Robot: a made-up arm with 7 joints.
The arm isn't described. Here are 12 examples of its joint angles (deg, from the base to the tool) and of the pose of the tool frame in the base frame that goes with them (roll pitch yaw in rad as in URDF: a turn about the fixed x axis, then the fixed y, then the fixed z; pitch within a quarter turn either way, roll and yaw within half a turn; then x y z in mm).
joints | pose
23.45 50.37 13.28 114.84 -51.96 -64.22 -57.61 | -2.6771 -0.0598 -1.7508 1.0 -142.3 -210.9
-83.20 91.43 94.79 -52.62 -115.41 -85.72 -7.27 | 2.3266 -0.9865 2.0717 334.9 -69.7 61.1
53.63 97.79 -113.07 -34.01 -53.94 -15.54 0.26 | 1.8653 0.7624 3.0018 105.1 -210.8 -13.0
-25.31 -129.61 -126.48 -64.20 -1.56 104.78 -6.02 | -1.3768 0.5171 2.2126 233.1 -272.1 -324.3
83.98 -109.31 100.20 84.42 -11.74 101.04 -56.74 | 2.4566 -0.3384 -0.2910 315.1 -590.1 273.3
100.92 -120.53 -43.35 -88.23 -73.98 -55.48 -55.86 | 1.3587 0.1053 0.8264 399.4 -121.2 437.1
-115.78 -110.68 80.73 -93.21 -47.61 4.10 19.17 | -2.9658 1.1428 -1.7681 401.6 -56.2 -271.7
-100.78 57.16 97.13 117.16 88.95 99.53 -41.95 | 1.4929 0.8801 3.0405 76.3 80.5 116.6
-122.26 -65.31 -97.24 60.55 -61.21 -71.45 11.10 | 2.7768 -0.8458 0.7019 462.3 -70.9 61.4
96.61 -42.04 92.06 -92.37 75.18 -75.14 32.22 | -0.3378 0.6348 2.3835 341.6 -185.5 44.1
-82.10 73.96 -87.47 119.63 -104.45 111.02 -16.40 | -1.6122 -0.6190 -1.8951 281.2 -335.4 -114.4
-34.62 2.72 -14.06 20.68 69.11 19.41 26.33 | 2.5967 -0.0172 -2.6860 178.6 -143.1 -121.1
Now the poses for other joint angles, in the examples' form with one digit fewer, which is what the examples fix.
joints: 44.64 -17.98 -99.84 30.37 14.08 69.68 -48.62
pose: 2.431 -0.226 -1.783 82 -254 119
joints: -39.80 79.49 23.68 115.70 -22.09 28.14 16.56
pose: -2.351 -0.072 -2.822 54 -164 -96
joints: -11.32 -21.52 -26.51 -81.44 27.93 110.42 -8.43
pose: -0.738 -1.179 -2.663 347 -369 -20
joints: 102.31 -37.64 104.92 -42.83 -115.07 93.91 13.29
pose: -2.505 0.356 1.997 362 -158 -69
